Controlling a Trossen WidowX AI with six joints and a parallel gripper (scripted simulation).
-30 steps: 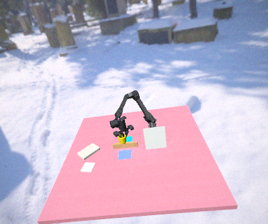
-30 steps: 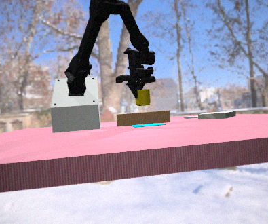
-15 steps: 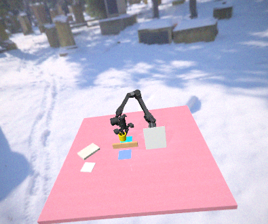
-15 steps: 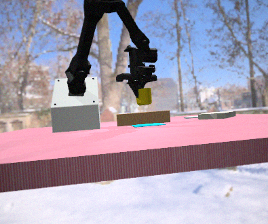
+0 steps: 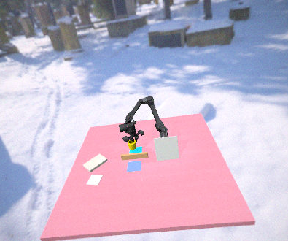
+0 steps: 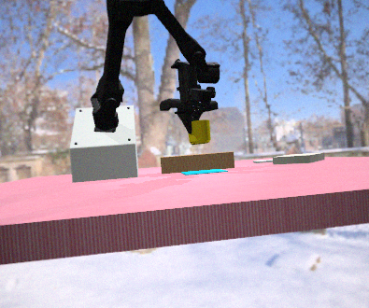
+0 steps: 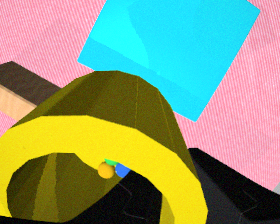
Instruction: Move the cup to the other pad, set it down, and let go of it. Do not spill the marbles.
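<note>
My gripper tip is now 20 mm short of the cyan pad, 40 mm to the left of it and 130 mm above it. Round my gripper tip: wooden bar 10 mm ahead, 60 mm to the left, 100 mm below; light blue pad 150 mm to the left, 130 mm below; yellow cup 20 mm ahead, 20 mm to the left.
</note>
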